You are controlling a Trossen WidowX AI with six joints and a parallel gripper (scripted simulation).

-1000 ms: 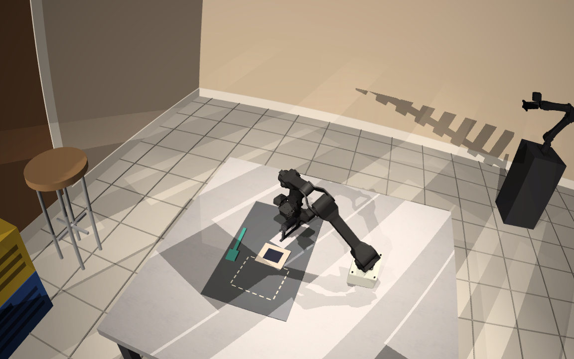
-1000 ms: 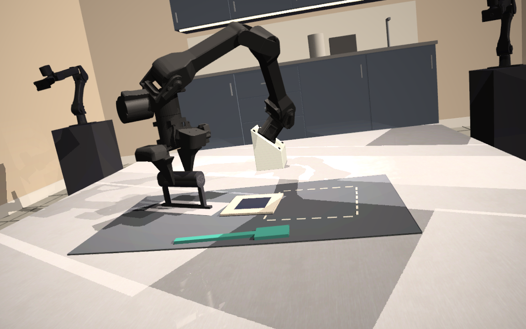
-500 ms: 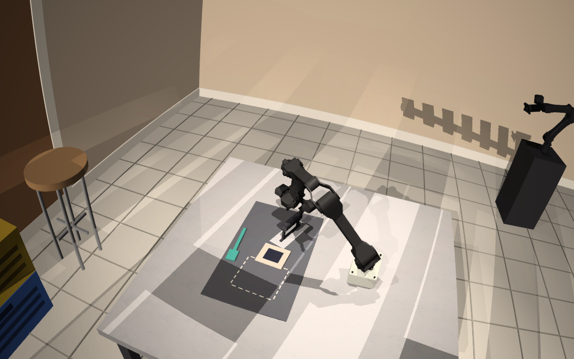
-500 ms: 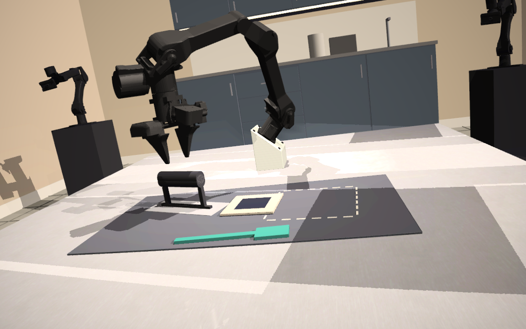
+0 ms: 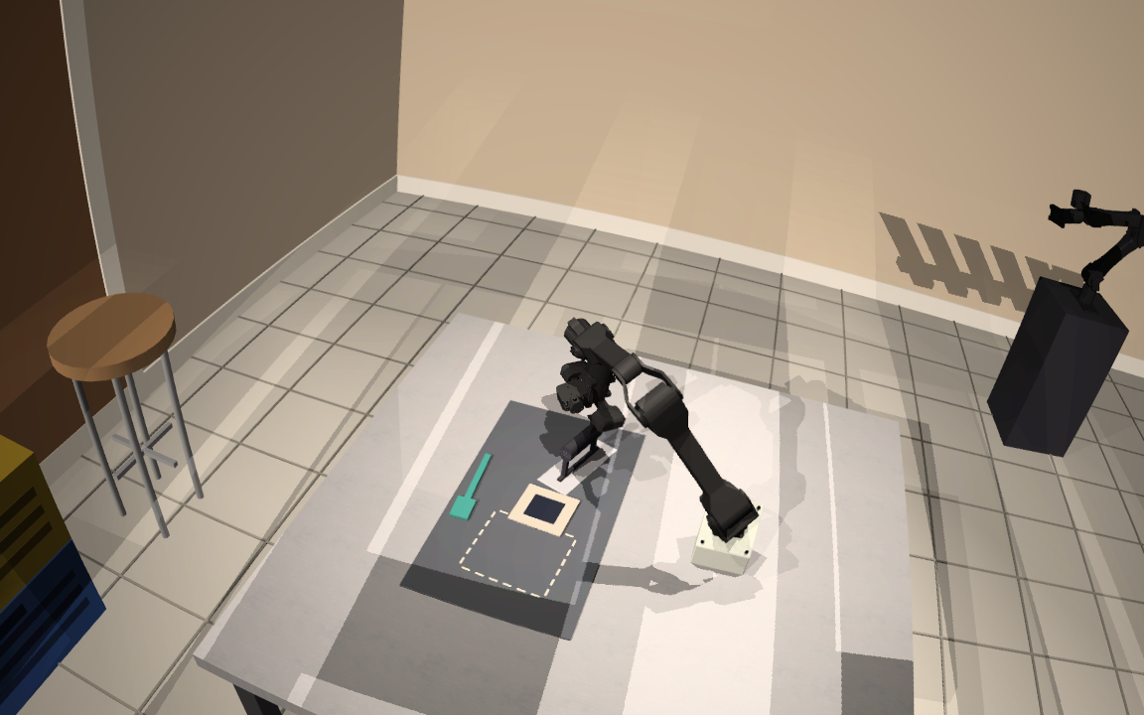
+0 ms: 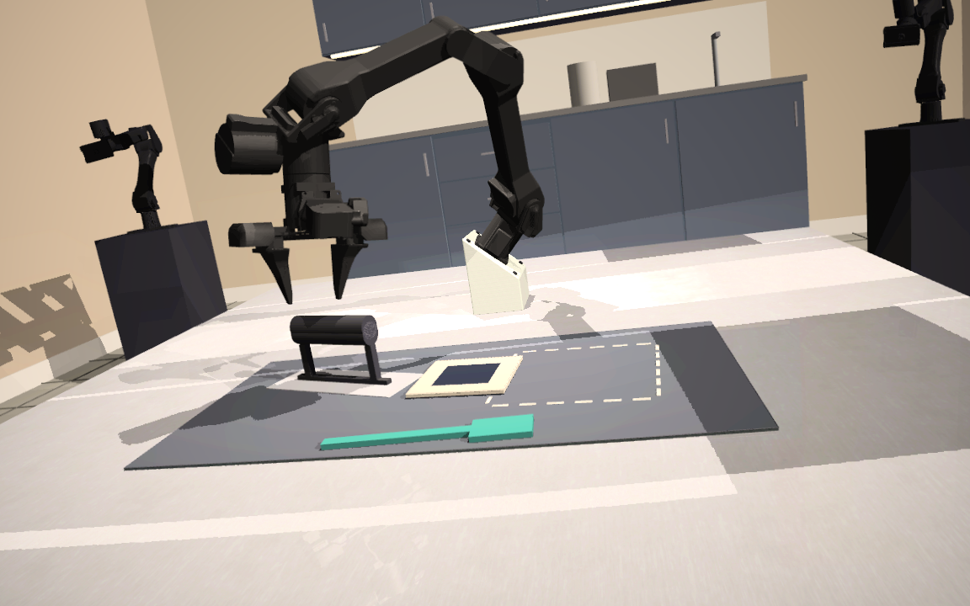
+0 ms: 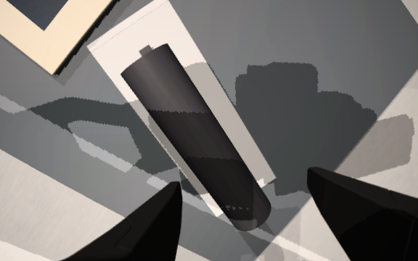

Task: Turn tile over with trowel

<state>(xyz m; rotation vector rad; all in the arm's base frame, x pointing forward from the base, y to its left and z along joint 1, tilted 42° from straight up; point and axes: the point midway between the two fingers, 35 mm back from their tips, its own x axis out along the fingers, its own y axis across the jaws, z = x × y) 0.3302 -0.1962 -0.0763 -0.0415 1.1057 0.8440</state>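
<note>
My gripper tip is 6 cm short of the dark mat, 17 cm to the right of it and 13 cm above it. Also, from my gripper tip: teal flat tool 20 cm ahead, 18 cm to the left, 11 cm below; tile 4 cm ahead, 18 cm to the left, 11 cm below.
</note>
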